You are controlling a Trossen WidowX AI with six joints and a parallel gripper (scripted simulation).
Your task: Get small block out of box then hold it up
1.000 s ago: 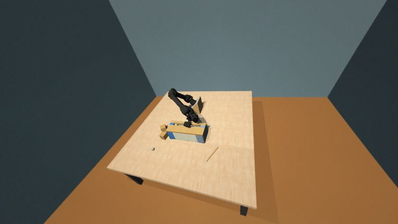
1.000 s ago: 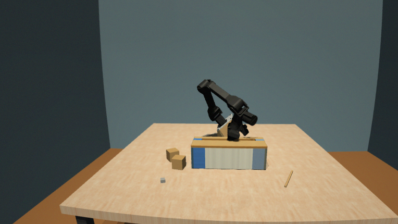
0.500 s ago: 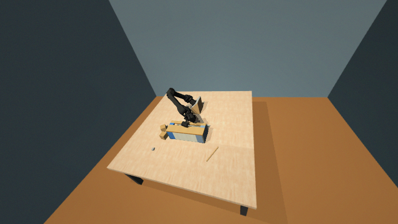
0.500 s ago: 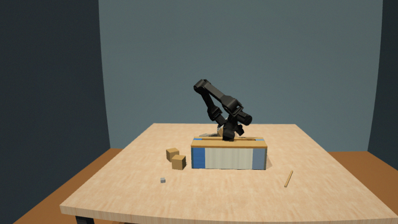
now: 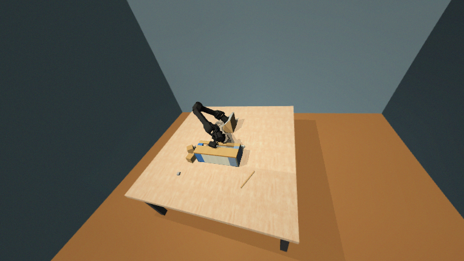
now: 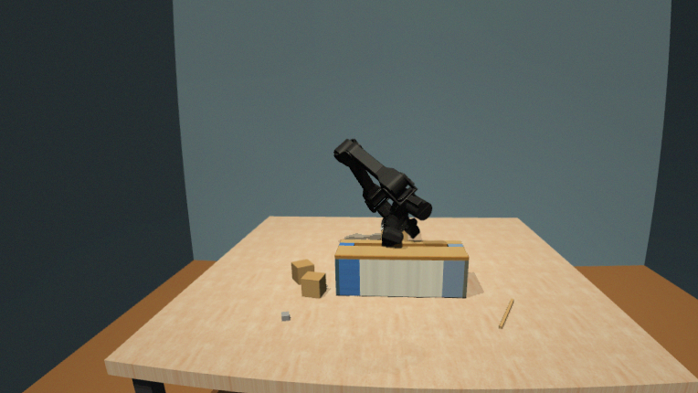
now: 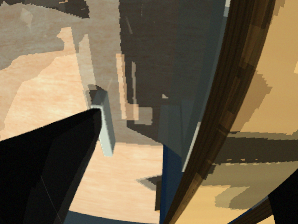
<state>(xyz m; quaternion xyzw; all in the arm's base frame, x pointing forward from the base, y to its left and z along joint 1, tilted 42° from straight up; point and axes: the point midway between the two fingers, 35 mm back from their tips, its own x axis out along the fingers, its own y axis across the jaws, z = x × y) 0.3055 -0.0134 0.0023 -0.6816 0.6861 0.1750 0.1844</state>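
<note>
My gripper tip is now 5 cm short of the purple-blue block and 2 cm to the left of it. Round my gripper tip: box: 5 cm to the left, 3 cm below, 3 cm ahead; thin wooden stick: 34 cm to the left, 24 cm ahead, 8 cm below; tiny grey cube: 29 cm ahead, 26 cm to the right, 8 cm below.
</note>
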